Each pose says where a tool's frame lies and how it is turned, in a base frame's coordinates. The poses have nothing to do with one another.
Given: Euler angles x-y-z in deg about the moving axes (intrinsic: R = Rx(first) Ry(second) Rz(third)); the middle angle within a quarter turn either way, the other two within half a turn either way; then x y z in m.
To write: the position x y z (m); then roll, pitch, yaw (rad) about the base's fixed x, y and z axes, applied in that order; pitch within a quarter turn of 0, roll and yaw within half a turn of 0. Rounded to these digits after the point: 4 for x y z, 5 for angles.
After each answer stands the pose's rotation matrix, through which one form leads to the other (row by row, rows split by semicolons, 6 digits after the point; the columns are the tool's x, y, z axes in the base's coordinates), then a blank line. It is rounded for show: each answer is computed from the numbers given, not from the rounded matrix.
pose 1, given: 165.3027 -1.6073 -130.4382 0.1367 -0.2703 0.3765
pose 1, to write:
0.1367 -0.2703 0.3765 -2.95233 0.17642 2.28975
-0.648372 0.760807 -0.028049; 0.740818 0.621988 -0.253613; -0.175504 -0.185215 -0.966899

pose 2, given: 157.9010 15.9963 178.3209 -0.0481 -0.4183 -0.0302
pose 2, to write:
-0.0481 -0.4183 -0.0302 -2.73498 0.24669 -3.00632
-0.960867 -0.028167 0.275575; -0.130778 0.923100 -0.361641; -0.244197 -0.383528 -0.890659

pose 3, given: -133.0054 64.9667 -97.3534 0.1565 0.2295 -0.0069
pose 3, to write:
0.1565 0.2295 -0.0069 1.95861 -0.70257 1.64182
-0.054158 0.419665 0.906062; 0.761262 -0.569847 0.309441; 0.646178 0.706510 -0.288613

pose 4, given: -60.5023 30.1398 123.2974 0.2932 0.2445 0.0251
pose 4, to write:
0.2932 0.2445 0.0251 1.01427 0.63324 2.20056
-0.474764 -0.722830 0.502112; 0.651475 0.094966 0.752703; -0.591760 0.684469 0.425819

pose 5, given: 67.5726 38.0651 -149.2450 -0.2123 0.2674 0.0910
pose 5, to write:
-0.2123 0.2674 0.0910 -1.25349 0.27396 -2.35011
-0.676585 0.402606 0.616556; -0.684863 -0.036417 -0.727761; -0.270548 -0.914649 0.300369

